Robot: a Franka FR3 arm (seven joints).
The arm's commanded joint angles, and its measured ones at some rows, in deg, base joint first. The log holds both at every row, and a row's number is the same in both.
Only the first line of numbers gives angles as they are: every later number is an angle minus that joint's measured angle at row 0.
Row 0, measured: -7.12, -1.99, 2.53, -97.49, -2.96, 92.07, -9.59
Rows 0 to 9, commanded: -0.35, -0.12, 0.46, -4.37, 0.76, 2.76, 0.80; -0.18, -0.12, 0.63, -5.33, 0.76, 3.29, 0.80; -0.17, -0.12, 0.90, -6.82, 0.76, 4.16, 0.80; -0.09, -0.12, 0.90, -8.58, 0.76, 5.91, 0.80; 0.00, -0.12, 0.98, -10.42, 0.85, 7.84, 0.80; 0.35, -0.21, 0.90, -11.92, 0.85, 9.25, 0.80; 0.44, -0.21, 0.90, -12.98, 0.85, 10.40, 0.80; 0.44, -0.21, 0.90, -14.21, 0.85, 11.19, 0.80; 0.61, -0.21, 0.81, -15.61, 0.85, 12.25, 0.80; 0.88, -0.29, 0.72, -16.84, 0.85, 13.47, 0.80
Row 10, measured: 0.27, 1.12, 0.81, -11.77, 0.00, 9.26, 0.02
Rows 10 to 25, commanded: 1.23, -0.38, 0.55, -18.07, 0.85, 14.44, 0.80; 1.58, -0.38, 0.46, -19.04, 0.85, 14.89, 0.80; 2.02, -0.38, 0.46, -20.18, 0.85, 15.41, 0.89; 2.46, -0.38, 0.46, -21.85, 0.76, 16.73, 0.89; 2.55, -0.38, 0.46, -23.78, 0.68, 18.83, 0.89; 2.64, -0.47, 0.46, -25.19, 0.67, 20.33, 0.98; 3.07, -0.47, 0.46, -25.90, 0.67, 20.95, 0.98; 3.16, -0.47, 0.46, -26.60, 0.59, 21.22, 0.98; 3.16, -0.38, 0.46, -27.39, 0.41, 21.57, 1.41; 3.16, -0.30, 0.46, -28.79, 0.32, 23.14, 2.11; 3.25, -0.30, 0.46, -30.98, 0.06, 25.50, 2.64; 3.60, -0.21, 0.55, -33.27, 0.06, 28.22, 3.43; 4.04, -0.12, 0.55, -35.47, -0.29, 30.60, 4.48; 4.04, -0.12, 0.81, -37.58, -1.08, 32.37, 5.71; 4.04, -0.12, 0.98, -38.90, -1.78, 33.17, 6.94; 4.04, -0.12, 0.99, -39.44, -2.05, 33.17, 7.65
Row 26, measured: 3.43, 1.24, 0.84, -34.26, -0.52, 29.44, 4.06
